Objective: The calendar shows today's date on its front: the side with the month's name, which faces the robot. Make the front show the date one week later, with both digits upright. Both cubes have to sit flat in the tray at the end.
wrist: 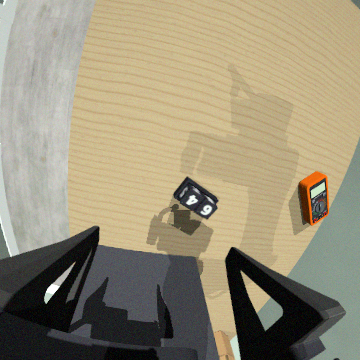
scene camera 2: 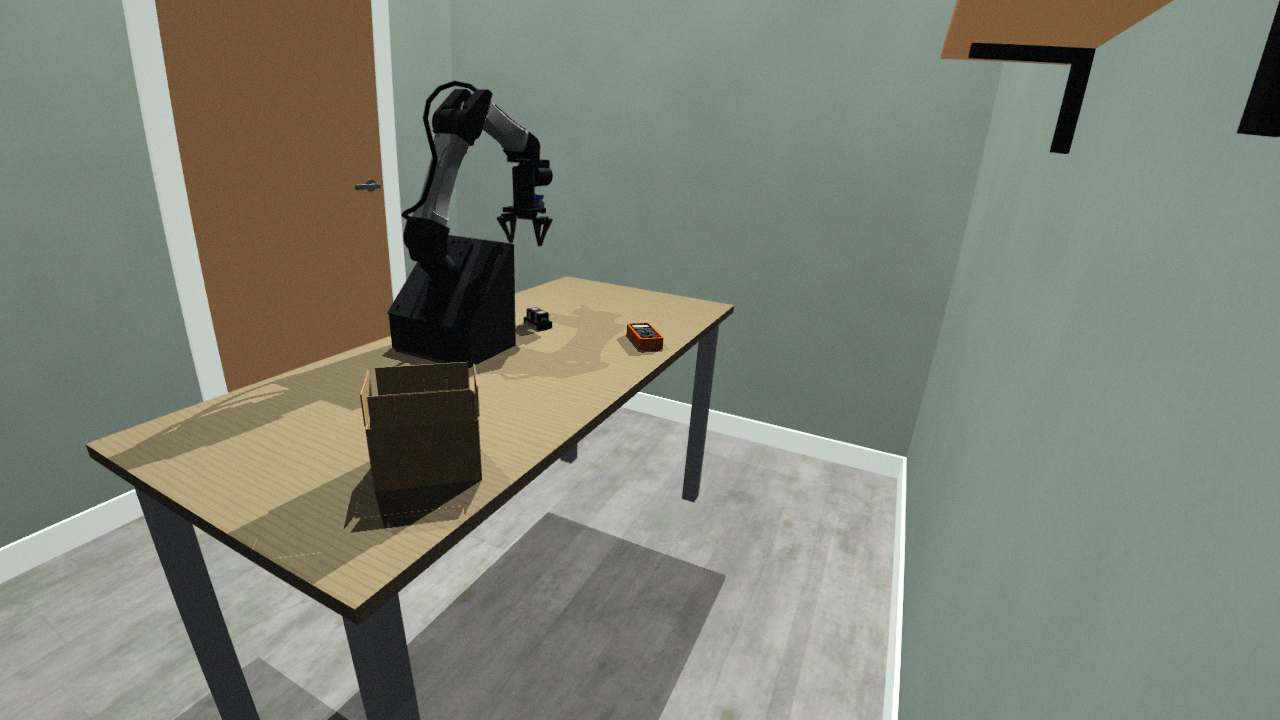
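The small black calendar [scene camera 2: 537, 317] stands on the table near the robot's base. In the wrist view its tray [wrist: 187, 179] lies at a slant. Two black cubes sit side by side in the tray. One cube [wrist: 192, 199] shows a white 4 on its top; the other cube [wrist: 206, 209] shows a white 6 or 9, turned at a slant. Part of a white mark shows on the upper-left side of the 4 cube. The month's name and the front digits cannot be read. My gripper [scene camera 2: 526, 242] [wrist: 166, 245] is open and empty, high above the table near the calendar.
An orange multimeter [scene camera 2: 644, 336] [wrist: 315, 199] lies near the table's far edge, away from my base. An open cardboard box [scene camera 2: 425, 438] [wrist: 223, 345] stands on the table [scene camera 2: 554, 385] on the other side of my black base [scene camera 2: 465, 304] [wrist: 145, 280]. Arm shadows fall across the table around the calendar.
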